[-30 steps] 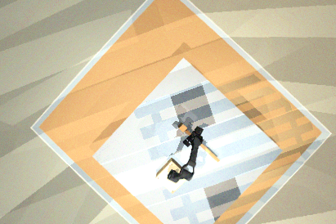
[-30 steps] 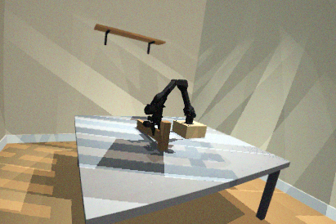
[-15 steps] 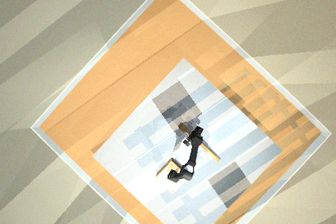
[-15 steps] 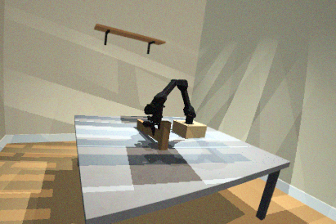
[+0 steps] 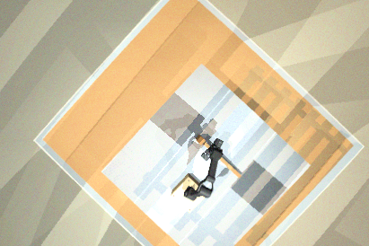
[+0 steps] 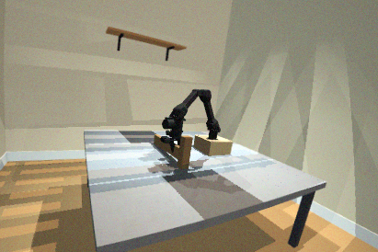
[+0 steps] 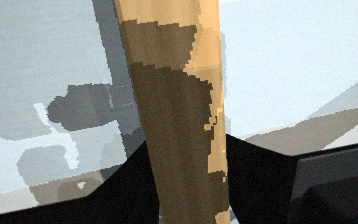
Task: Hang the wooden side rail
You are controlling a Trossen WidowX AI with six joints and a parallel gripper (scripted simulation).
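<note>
Right now the headboard post is 2 cm ahead of my gripper tip, 11 cm to the left of it and 4 cm above it.
</note>
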